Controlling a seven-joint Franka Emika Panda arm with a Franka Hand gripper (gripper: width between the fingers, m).
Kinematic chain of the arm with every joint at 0, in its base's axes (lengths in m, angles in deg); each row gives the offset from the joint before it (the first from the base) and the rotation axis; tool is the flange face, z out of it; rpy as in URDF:
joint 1: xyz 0 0 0.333 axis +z
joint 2: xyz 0 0 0 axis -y
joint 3: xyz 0 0 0.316 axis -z
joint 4: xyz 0.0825 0 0 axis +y
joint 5: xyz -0.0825 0 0.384 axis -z
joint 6: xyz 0 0 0 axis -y
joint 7: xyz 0.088 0 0 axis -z
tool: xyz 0 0 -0.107 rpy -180 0 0
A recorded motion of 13 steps. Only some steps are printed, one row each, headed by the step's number.
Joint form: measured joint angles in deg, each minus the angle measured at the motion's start. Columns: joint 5, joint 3, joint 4, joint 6, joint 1, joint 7, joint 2.
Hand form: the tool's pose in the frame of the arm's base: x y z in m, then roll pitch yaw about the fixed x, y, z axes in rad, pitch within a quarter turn. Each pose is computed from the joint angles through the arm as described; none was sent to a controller.
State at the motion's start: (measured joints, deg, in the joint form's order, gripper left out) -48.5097 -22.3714 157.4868 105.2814 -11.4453 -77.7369 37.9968
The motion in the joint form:
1: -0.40 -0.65 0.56 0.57 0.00 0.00 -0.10
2: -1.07 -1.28 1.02 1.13 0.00 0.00 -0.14
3: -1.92 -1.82 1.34 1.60 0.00 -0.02 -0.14
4: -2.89 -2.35 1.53 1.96 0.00 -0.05 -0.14
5: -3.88 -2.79 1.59 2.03 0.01 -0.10 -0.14
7: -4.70 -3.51 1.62 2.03 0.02 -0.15 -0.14
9: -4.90 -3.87 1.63 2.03 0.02 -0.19 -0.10
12: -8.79 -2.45 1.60 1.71 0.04 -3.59 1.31
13: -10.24 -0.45 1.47 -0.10 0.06 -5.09 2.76
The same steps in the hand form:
1: 0.3082 0.1120 0.3807 -2.6995 -0.3947 1.0042
2: 0.3069 0.1140 0.3767 -2.6986 -0.3936 1.0000
3: 0.3062 0.1161 0.3742 -2.6972 -0.3971 0.9941
4: 0.3057 0.1187 0.3727 -2.6948 -0.4032 0.9881
5: 0.3053 0.1217 0.3721 -2.6889 -0.4111 0.9825
7: 0.3043 0.1259 0.3710 -2.6849 -0.4141 0.9839
9: 0.3038 0.1277 0.3705 -2.6856 -0.4135 0.9878
12: 0.3062 0.1260 0.3827 -2.6917 -0.5111 0.9863
13: 0.3055 0.1213 0.3948 -2.6815 -0.5690 0.9804

